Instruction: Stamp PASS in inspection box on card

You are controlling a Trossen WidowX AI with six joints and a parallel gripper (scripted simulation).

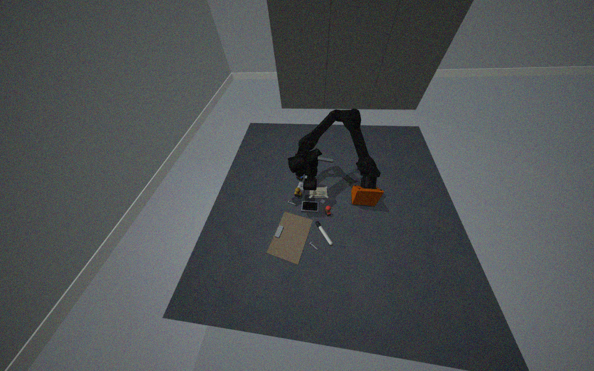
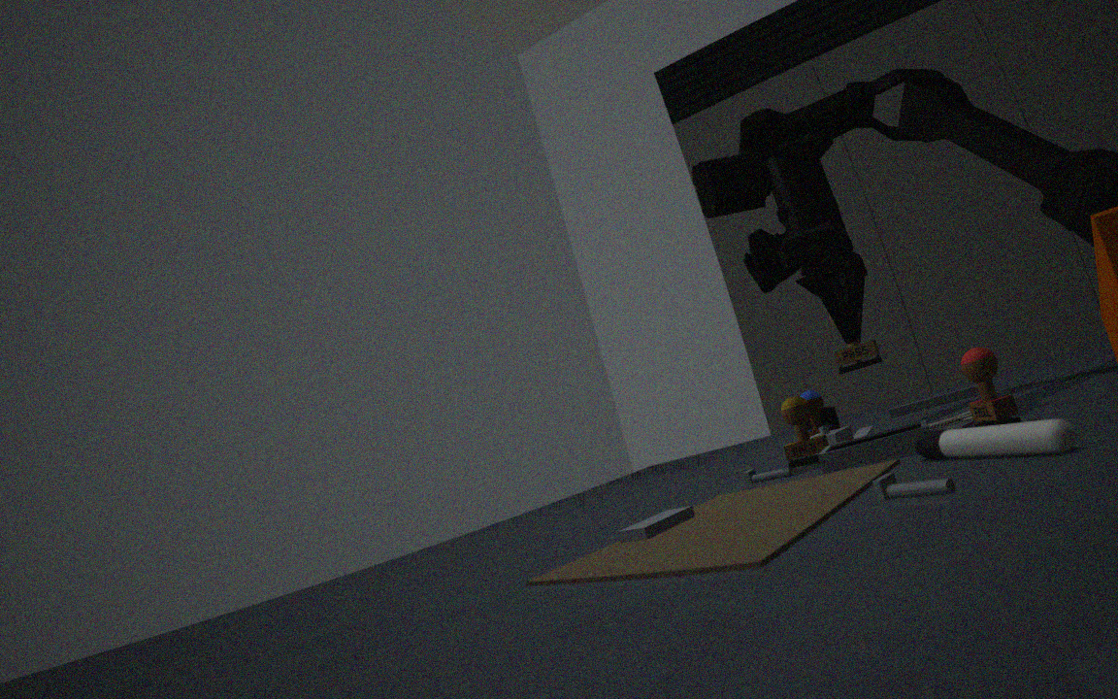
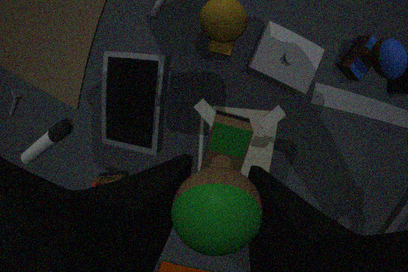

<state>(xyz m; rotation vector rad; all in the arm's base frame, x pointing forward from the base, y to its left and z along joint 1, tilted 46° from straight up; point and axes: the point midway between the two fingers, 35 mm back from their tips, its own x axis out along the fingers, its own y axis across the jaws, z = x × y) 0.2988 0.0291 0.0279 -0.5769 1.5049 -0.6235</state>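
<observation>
My gripper tip is now 100 mm above the black ink pad and 90 mm to the right of it. Also, from my gripper tip: yellow-knobbed stamp: 80 mm below, 70 mm ahead, 10 mm to the left; white card: 100 mm below, 40 mm behind, 10 mm to the right; green-knobbed PASS stamp: right at my gripper tip.
</observation>
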